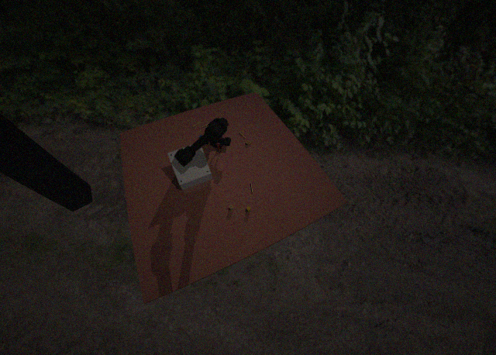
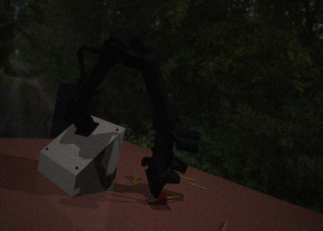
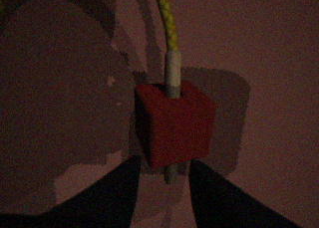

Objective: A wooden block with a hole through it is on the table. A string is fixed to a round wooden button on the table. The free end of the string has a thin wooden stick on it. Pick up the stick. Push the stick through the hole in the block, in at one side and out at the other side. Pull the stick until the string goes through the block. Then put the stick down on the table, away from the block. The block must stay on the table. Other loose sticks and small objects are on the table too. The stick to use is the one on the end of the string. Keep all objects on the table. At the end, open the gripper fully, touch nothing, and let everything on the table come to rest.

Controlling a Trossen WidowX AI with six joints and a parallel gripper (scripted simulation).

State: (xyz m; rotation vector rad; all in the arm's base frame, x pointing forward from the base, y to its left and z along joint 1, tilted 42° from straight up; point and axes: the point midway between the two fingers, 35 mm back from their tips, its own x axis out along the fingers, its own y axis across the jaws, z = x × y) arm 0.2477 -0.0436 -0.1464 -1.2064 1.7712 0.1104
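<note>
Right now the small red block is 2 cm to the left of my gripper tip, 2 cm ahead of it and 1 cm below it. Also, from my gripper tip: thin wooden stick 2 cm to the left, 2 cm ahead, 1 cm below; flat piece 15 cm behind, 13 cm to the left, 2 cm below.
</note>
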